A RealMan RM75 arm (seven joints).
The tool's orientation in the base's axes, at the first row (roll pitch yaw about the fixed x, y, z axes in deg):
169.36 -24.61 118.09
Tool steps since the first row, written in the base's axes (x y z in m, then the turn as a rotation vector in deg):
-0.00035 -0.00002 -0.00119 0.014 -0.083 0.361
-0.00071 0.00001 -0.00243 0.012 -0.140 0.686
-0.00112 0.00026 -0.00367 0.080 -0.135 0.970
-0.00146 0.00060 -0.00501 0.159 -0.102 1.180
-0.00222 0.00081 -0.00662 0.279 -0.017 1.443
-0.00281 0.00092 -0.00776 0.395 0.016 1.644
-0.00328 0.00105 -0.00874 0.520 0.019 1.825
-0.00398 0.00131 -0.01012 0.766 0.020 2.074
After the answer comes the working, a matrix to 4 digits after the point.
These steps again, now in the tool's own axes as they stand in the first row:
-0.00036 -0.00052 0.00106 0.078 0.040 -0.360
-0.00070 -0.00105 0.00220 0.168 0.071 -0.676
-0.00084 -0.00153 0.00343 0.261 0.182 -0.930
-0.00098 -0.00192 0.00479 0.342 0.301 -1.105
-0.00116 -0.00280 0.00634 0.468 0.488 -1.305
-0.00129 -0.00348 0.00743 0.528 0.639 -1.474
-0.00139 -0.00402 0.00838 0.553 0.784 -1.638
-0.00146 -0.00478 0.00975 0.552 1.048 -1.867

The tool's axes in the first row as the columns of a matrix, in the base's axes (rounded; the answer above uses it unrounded):
-0.4281 0.9032 -0.0298
0.8021 0.3949 0.4480
0.4164 0.1679 -0.8935

